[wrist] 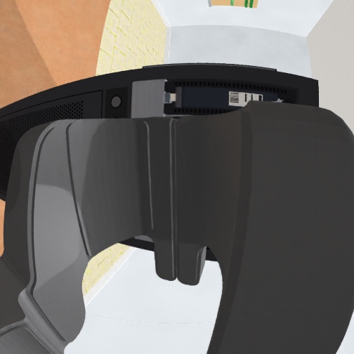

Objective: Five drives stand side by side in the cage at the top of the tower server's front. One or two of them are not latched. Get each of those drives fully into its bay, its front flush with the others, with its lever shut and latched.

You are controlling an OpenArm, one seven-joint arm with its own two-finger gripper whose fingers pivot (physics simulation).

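The tower server (210,73) crosses the upper part of the wrist view, partly hidden behind my gripper. A dark blue drive (205,98) with a white barcode label shows in its cage, between rows of small slots. A light grey block (148,98) and a small silver piece (170,97) are at the drive's left end. I cannot tell whether this drive is flush or its lever latched. The other drives are hidden or cannot be told apart. My gripper (186,202) is shut and empty, its fingers side by side in front of the server, with the tips past its lower edge in the view.
A round button (116,101) and a perforated dark panel (50,117) are on the server, left of the cage. An orange-brown surface (50,35) and a yellow brick-patterned surface (131,32) show at upper left. Pale surfaces lie behind the server.
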